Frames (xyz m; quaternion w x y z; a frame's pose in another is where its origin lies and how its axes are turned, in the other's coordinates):
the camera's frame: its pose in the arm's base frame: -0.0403 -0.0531 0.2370 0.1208 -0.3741 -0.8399 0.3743
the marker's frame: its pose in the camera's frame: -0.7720 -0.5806 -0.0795 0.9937 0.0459 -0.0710 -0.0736
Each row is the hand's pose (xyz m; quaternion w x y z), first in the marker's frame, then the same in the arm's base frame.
Working: the marker's frame: its pose in the arm's base frame: 0.2192 -0.8206 0.7689 0.1051 -0.2778 -0.8535 0.4281

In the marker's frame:
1: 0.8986 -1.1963 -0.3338 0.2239 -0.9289 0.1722 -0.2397
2: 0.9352 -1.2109 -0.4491 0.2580 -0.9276 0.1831 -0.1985
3: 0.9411 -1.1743 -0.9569 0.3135 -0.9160 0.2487 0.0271
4: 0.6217 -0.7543 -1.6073 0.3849 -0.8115 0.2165 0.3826
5: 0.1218 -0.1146 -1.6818 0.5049 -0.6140 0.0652 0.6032
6: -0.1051 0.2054 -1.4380 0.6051 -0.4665 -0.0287 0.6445
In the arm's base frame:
1: -0.8412 -0.6622 1.8647 0.0151 -0.0290 -0.6373 -0.7700
2: -0.8288 -0.5711 1.9445 0.0107 -0.0782 -0.6533 -0.7530
3: -0.6077 -0.2087 2.2257 0.0208 0.3130 0.6261 0.7139
4: 0.0881 0.2496 2.3105 0.1640 0.6115 0.5469 0.5478
5: 0.7767 0.3241 1.8803 0.3201 0.7475 0.5194 0.2626
6: 0.9847 0.1854 1.4920 0.3664 0.7549 0.5402 0.0634

